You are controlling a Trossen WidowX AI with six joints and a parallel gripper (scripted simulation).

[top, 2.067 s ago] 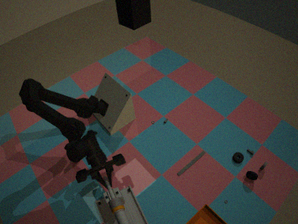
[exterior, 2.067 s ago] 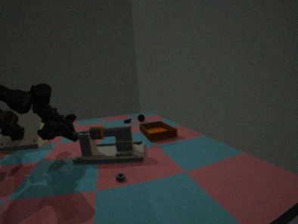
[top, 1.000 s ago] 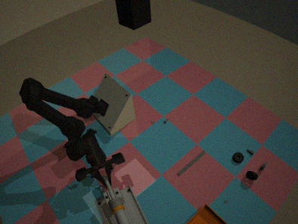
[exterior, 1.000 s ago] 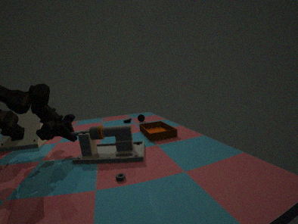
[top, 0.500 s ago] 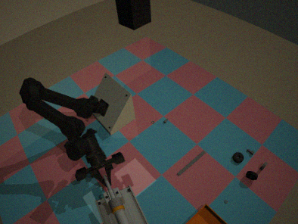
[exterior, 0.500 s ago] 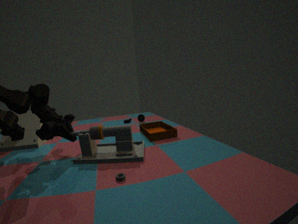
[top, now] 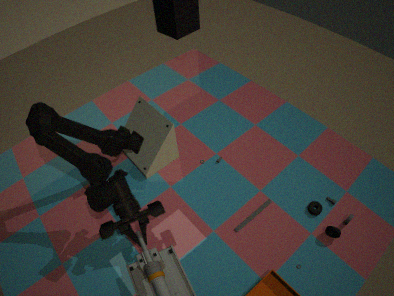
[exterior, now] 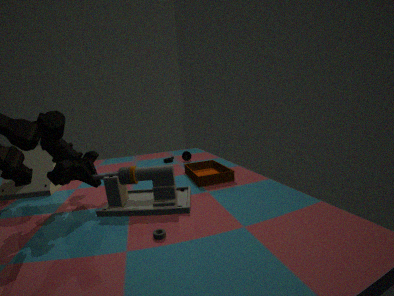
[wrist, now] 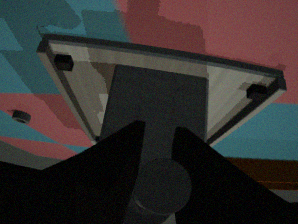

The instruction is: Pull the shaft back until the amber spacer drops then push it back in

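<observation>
My gripper tip is 6 cm short of the shaft, 2 cm to the left of it and 2 cm below it. The rest, counted from my gripper tip: orange tray: 36 cm ahead, 10 cm to the left, 5 cm below; then grey bar: 31 cm to the left, 15 cm ahead, 5 cm below; then amber spacer: 10 cm ahead, 3 cm to the right, 2 cm above.
</observation>
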